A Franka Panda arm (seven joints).
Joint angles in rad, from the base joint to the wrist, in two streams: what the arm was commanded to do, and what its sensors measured. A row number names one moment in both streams.
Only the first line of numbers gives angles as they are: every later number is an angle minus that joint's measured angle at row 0.
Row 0, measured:
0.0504 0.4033 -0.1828 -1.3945 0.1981 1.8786 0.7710
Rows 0 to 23, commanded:
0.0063 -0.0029 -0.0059 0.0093 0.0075 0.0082 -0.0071
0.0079 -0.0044 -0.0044 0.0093 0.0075 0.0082 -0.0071
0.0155 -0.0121 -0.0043 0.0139 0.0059 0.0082 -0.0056
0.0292 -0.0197 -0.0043 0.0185 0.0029 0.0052 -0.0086
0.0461 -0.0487 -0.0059 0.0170 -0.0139 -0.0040 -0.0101
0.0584 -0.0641 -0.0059 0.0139 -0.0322 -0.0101 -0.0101
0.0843 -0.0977 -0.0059 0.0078 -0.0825 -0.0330 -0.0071
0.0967 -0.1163 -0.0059 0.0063 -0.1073 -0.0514 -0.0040
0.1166 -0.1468 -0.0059 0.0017 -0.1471 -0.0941 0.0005
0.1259 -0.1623 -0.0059 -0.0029 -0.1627 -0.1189 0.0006
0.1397 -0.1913 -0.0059 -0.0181 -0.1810 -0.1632 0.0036
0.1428 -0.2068 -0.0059 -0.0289 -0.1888 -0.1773 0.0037
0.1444 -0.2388 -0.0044 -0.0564 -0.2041 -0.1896 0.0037
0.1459 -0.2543 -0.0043 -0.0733 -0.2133 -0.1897 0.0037
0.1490 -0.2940 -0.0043 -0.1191 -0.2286 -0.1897 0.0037
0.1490 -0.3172 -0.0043 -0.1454 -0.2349 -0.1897 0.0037
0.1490 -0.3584 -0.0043 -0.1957 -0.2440 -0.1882 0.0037
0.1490 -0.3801 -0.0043 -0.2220 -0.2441 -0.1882 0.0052
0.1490 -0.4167 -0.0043 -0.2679 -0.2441 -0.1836 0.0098
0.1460 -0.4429 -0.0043 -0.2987 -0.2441 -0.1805 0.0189
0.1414 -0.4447 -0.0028 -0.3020 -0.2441 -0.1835 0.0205
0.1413 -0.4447 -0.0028 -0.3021 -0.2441 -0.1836 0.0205
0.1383 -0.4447 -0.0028 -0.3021 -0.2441 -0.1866 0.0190
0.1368 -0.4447 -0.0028 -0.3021 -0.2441 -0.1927 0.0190
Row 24, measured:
0.1393 -0.4019 -0.0078 -0.2435 -0.2211 -0.2020 0.0032
